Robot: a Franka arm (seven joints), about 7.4 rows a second.
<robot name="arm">
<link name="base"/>
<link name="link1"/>
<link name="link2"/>
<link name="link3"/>
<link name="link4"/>
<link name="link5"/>
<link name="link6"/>
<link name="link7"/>
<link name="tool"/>
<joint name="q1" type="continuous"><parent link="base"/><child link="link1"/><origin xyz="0 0 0.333" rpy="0 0 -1.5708"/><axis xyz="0 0 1"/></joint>
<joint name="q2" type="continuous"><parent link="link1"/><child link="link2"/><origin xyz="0 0 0" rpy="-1.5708 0 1.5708"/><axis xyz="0 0 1"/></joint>
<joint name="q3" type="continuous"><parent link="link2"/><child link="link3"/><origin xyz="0 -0.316 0" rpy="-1.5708 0 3.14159"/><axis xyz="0 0 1"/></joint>
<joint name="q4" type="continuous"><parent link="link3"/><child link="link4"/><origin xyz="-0.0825 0 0" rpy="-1.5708 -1.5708 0"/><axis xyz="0 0 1"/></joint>
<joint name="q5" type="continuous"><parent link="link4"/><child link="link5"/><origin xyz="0.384 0.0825 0" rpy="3.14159 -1.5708 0"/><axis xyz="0 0 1"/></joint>
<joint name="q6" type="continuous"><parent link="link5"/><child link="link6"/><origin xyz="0 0 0" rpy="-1.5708 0 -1.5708"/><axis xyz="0 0 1"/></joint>
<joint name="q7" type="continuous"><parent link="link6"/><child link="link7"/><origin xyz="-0.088 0 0" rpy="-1.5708 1.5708 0"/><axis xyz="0 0 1"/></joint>
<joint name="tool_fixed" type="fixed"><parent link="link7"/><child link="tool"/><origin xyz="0 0 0.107" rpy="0 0 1.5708"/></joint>
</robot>
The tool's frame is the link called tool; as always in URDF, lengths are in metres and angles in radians. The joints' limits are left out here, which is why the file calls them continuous.
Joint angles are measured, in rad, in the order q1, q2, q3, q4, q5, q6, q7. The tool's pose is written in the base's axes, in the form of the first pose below.
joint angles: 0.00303, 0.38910, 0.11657, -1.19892, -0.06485, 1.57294, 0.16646
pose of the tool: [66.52 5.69 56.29], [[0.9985 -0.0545 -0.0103], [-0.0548 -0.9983 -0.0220], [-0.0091 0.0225 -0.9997]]
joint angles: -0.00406, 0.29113, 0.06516, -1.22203, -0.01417, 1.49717, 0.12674
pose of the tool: [63.38 3.03 60.84], [[0.9975 -0.0691 -0.0157], [-0.0691 -0.9976 0.0036], [-0.0159 -0.0026 -0.9999]]
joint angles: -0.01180, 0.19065, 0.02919, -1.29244, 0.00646, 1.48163, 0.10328
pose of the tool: [60.39 0.92 63.64], [[0.9963 -0.0858 -0.0016], [-0.0857 -0.9962 0.0119], [-0.0026 -0.0118 -0.9999]]
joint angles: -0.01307, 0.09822, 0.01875, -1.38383, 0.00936, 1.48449, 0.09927
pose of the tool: [57.65 0.37 64.88], [[0.9957 -0.0927 0.0024], [-0.0928 -0.9956 0.0112], [0.0013 -0.0113 -0.9999]]
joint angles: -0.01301, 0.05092, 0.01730, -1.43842, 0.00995, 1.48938, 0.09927
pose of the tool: [56.25 0.33 65.09], [[0.9956 -0.0941 0.0000], [-0.0941 -0.9955 0.0108], [-0.0010 -0.0107 -0.9999]]
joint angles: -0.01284, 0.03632, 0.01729, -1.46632, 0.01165, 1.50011, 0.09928
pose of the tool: [55.91 0.36 64.70], [[0.9956 -0.0939 -0.0026], [-0.0939 -0.9955 0.0122], [-0.0037 -0.0119 -0.9999]]
